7 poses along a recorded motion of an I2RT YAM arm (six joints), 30 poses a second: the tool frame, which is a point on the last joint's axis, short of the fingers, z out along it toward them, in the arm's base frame.
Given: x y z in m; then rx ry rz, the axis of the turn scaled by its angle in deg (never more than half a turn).
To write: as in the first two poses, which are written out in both.
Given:
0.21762, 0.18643, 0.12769, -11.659, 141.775, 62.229
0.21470, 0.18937, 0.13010, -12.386, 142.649, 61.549
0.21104, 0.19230, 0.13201, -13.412, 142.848, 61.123
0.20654, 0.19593, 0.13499, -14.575, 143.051, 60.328
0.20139, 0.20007, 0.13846, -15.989, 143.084, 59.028
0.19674, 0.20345, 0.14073, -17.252, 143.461, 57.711
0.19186, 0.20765, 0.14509, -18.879, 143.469, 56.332
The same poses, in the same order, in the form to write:
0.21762, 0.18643, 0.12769, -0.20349, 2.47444, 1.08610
0.21470, 0.18937, 0.13010, -0.21618, 2.48969, 1.07423
0.21104, 0.19230, 0.13201, -0.23408, 2.49317, 1.06680
0.20654, 0.19593, 0.13499, -0.25438, 2.49671, 1.05292
0.20139, 0.20007, 0.13846, -0.27906, 2.49729, 1.03023
0.19674, 0.20345, 0.14073, -0.30110, 2.50387, 1.00725
0.19186, 0.20765, 0.14509, -0.32950, 2.50401, 0.98318

